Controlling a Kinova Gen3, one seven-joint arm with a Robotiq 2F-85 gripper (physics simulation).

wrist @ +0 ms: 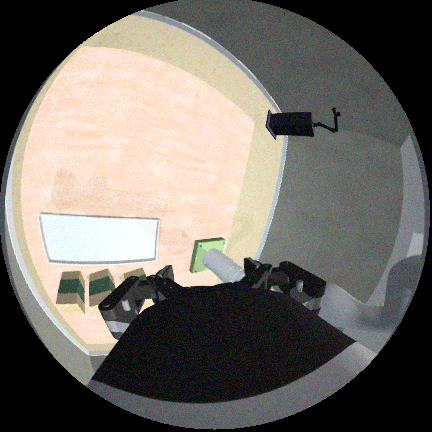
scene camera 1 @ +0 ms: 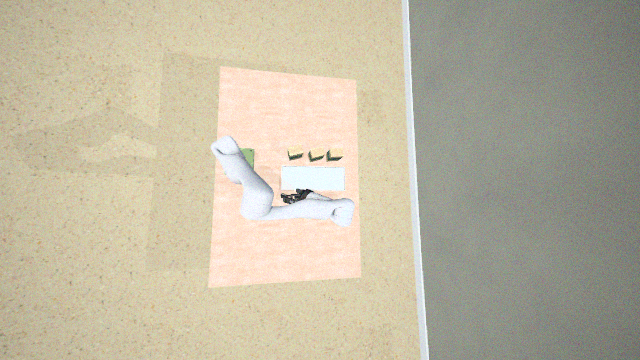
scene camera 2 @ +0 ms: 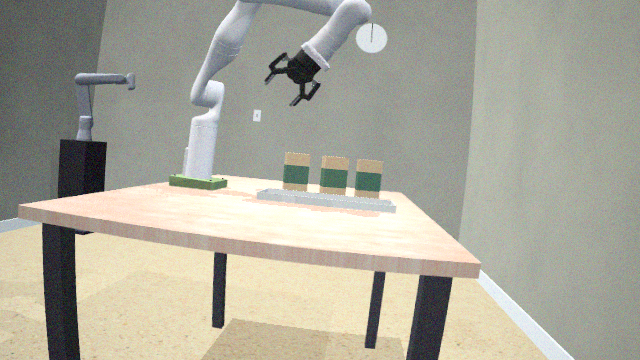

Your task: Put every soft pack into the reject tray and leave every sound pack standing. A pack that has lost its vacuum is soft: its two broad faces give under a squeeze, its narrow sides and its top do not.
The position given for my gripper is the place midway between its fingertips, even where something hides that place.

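Note:
My gripper [scene camera 2: 278,94], reject tray [scene camera 2: 270,194] visible. Wrist view: my gripper [wrist: 208,269], reject tray [wrist: 76,239]. Reject tray [scene camera 1: 318,178] too.

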